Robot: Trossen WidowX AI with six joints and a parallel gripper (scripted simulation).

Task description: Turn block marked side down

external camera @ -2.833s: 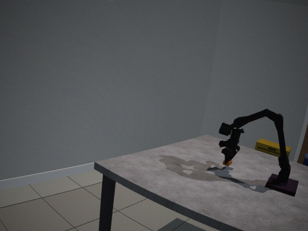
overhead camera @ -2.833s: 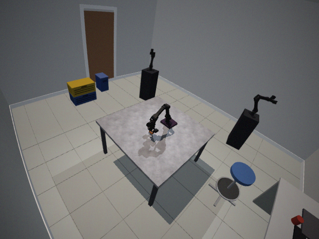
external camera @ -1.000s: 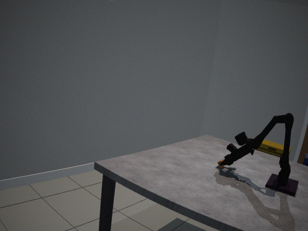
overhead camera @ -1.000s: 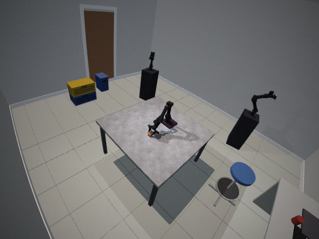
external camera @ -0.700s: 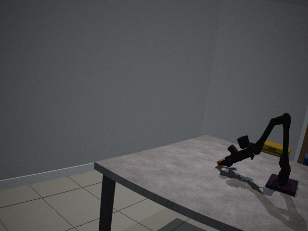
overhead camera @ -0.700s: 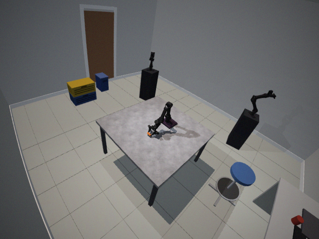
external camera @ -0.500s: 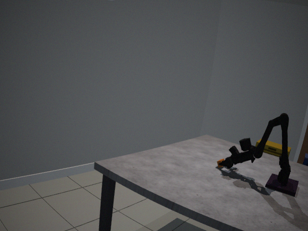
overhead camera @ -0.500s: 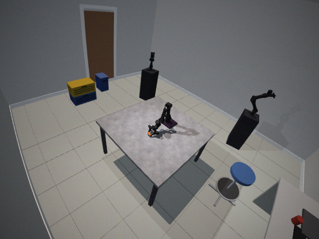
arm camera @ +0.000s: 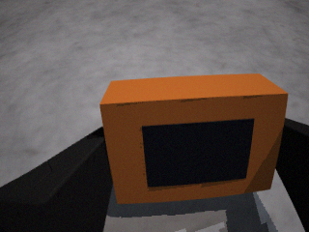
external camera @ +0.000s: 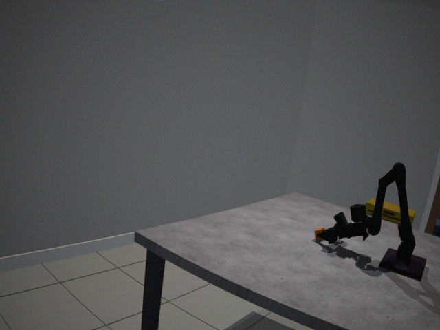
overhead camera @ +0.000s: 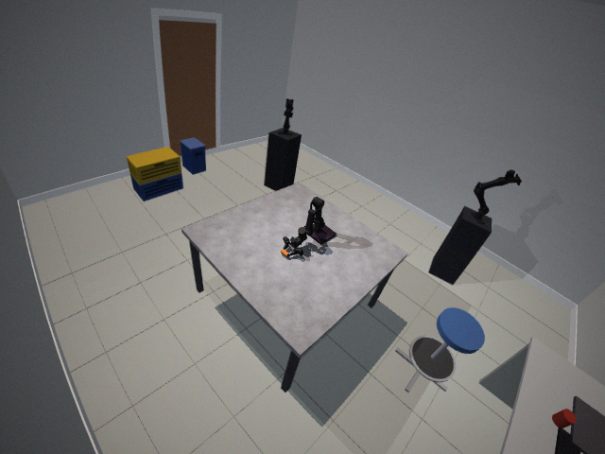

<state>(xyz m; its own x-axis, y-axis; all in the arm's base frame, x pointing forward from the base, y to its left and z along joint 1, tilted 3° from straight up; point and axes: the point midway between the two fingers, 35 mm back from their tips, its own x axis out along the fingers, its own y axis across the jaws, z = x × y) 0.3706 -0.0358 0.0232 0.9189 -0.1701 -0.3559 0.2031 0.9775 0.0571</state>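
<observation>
Right now my gripper tip is 10 mm past the orange block.
</observation>
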